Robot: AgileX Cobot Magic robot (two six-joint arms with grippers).
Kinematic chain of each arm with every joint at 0, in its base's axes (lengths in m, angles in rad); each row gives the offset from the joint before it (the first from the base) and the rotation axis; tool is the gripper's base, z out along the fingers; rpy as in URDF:
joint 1: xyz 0 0 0.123 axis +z
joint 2: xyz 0 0 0 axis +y
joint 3: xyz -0.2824 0 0.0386 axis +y
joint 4: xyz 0.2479 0 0.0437 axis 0.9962 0 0.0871
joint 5: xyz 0 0 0 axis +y
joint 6: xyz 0.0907 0 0.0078 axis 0.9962 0 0.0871
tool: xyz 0 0 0 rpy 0 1.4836 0
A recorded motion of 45 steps. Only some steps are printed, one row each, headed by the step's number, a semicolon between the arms.
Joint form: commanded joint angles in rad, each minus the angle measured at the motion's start. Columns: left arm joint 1, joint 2, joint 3, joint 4, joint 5, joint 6; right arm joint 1, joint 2, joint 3, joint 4, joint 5, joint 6.
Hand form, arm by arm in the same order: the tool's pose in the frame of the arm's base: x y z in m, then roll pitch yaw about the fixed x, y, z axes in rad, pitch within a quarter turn. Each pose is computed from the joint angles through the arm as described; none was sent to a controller.
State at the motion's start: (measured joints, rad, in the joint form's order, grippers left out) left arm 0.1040 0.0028 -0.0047 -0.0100 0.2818 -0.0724; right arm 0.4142 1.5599 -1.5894 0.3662 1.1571 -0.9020
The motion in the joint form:
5: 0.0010 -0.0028 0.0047 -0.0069 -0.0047 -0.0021; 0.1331 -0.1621 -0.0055 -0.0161 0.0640 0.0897
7: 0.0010 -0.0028 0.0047 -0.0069 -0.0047 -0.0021; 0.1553 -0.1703 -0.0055 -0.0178 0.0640 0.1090
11: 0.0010 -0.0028 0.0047 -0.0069 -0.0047 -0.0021; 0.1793 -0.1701 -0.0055 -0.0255 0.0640 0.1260
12: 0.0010 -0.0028 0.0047 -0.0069 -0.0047 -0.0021; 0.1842 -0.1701 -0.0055 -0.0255 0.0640 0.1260
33: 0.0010 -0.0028 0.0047 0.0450 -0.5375 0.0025; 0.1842 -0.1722 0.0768 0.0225 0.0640 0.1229
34: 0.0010 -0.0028 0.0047 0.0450 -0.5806 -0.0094; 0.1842 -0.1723 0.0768 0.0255 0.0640 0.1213
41: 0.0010 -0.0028 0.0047 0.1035 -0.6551 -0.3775; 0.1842 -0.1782 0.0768 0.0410 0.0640 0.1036
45: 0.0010 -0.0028 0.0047 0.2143 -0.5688 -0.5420; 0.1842 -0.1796 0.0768 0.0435 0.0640 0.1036
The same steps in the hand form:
5: 0.0546 0.0053 0.1880 -2.6972 1.3602 -2.5881; 0.2207 0.1689 0.4308 -2.8950 0.6850 -1.7058
7: 0.0546 0.0053 0.1880 -2.6972 1.3602 -2.5881; 0.2148 0.1722 0.4330 -2.9009 0.6937 -1.7023
11: 0.0546 0.0053 0.1880 -2.6972 1.3602 -2.5881; 0.2111 0.1769 0.4327 -2.9085 0.6919 -1.6982
12: 0.0546 0.0053 0.1880 -2.6972 1.3602 -2.5881; 0.2102 0.1779 0.4327 -2.9085 0.6919 -1.6933
33: 0.0511 0.0046 0.2358 -0.0919 1.2266 -0.0020; 0.2082 0.1812 0.4111 -3.0224 0.6708 -1.7507
34: 0.0497 0.0043 0.2394 -0.1083 1.1826 -0.0230; 0.2080 0.1814 0.4112 -3.0237 0.6727 -1.7496
41: 0.0472 0.0019 0.2455 -0.6017 1.0037 -0.6163; 0.2058 0.1814 0.4133 -3.0176 0.6856 -1.7288
45: 0.0506 0.0001 0.2379 -0.7858 1.0369 -0.8171; 0.2054 0.1813 0.4138 -3.0184 0.6883 -1.7288

